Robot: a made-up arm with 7 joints.
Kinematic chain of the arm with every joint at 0, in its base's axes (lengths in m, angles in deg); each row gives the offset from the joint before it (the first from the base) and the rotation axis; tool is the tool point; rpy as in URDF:
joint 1: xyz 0 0 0.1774 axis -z
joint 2: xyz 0 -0.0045 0.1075 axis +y
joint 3: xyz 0 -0.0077 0.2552 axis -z
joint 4: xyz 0 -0.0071 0.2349 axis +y
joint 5: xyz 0 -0.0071 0.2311 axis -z
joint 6: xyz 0 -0.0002 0.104 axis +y
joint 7: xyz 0 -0.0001 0.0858 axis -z
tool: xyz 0 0 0 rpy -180 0 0
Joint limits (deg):
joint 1: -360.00..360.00
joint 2: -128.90..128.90
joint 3: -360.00..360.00
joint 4: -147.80..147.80
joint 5: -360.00..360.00
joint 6: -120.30..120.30
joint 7: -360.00..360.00
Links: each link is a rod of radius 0.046 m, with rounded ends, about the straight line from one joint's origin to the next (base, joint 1, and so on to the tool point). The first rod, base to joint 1, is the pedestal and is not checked.
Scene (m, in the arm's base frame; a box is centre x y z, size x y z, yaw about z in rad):
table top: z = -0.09
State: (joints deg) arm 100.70 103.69 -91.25 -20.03 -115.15 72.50 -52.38
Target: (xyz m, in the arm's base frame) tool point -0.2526 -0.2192 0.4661
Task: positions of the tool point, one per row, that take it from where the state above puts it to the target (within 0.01 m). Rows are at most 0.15 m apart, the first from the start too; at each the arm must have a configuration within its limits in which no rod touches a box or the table.
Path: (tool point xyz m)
1: -0.3711 -0.7107 0.2096
2: -0.4062 -0.6429 0.2777
3: -0.4191 -0.5618 0.3437
4: -0.4082 -0.4725 0.4005
5: -0.3747 -0.3810 0.4421
6: -0.3213 -0.2941 0.4645
7: -0.2526 -0.2192 0.4661

